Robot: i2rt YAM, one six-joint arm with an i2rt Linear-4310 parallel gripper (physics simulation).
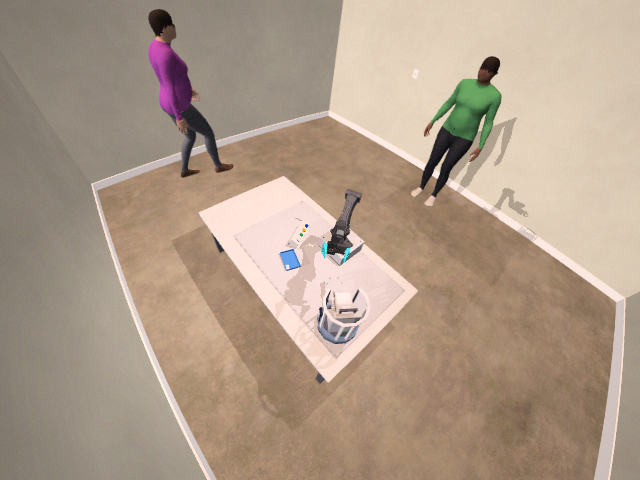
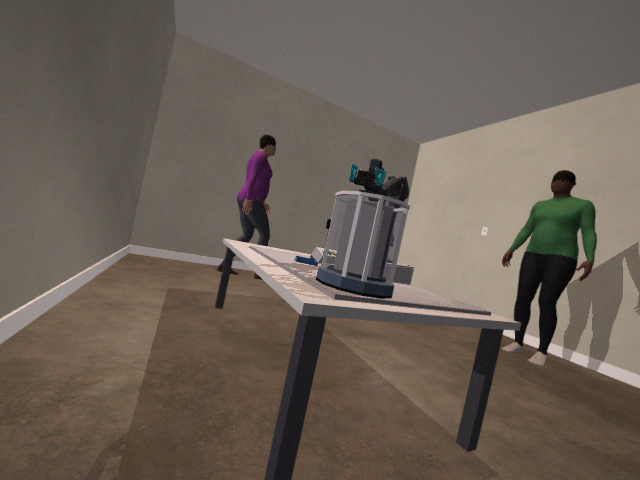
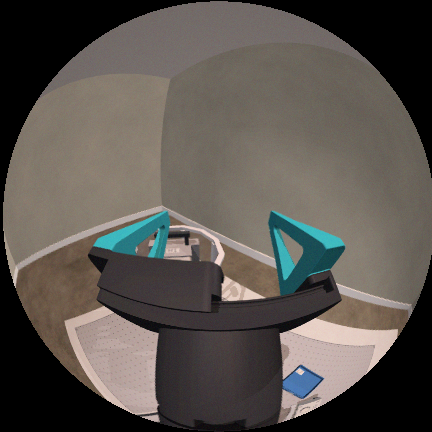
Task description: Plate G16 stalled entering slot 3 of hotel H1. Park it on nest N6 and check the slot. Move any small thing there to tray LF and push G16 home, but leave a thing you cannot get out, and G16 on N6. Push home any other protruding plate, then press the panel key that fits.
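Frame: origin at the arm's base, x ahead, y left, z up, level; metres.
Seen in the pictures: gripper, between the fingertips: (image 1: 334, 260) (image 2: 363, 167) (image 3: 218, 216).
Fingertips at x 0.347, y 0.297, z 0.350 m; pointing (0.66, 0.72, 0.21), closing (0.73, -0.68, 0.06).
Observation:
Pixels of each thing's top centre, then the offset from my fingertips to it. Level surfaces: height alone.
- hotel, centre of its top: (image 3: 171, 241) (image 2: 372, 194) (image 1: 347, 301) dx +0.026, dy +0.172, dz -0.132 m
- blue tray, centre of its top: (image 2: 306, 258) (image 1: 290, 258) dx +0.037, dy -0.372, dz -0.425 m
- pale key panel, centre of its top: (image 2: 329, 249) (image 1: 300, 229) dx -0.134, dy -0.521, dz -0.358 m
- perforated board, height of its surface: dz -0.442 m
My gripper (image 1: 336, 252) (image 2: 367, 174) (image 3: 218, 216) is open and empty, its teal fingers wide apart, high above the table. The hotel (image 1: 342, 299) (image 2: 360, 237) (image 3: 172, 249) is a pale grey tower inside a round barred guard; its label is unreadable now. Plate G16, slot 3 and any small thing there cannot be made out. A blue tray (image 1: 290, 259) (image 2: 306, 260) (image 3: 302, 382) with a small white label lies on the board. The pale key panel (image 1: 296, 237) has blue, yellow and green keys. Nest N6 cannot be identified for certain.
The barred guard (image 1: 367, 310) (image 2: 350, 237) (image 3: 220, 248) stands near one table end. A grey box (image 1: 355, 250) (image 2: 404, 272) sits under the arm. A perforated board (image 1: 382, 279) (image 3: 345, 356) covers part of the table (image 1: 242, 209) (image 2: 413, 318). Two people stand beyond it.

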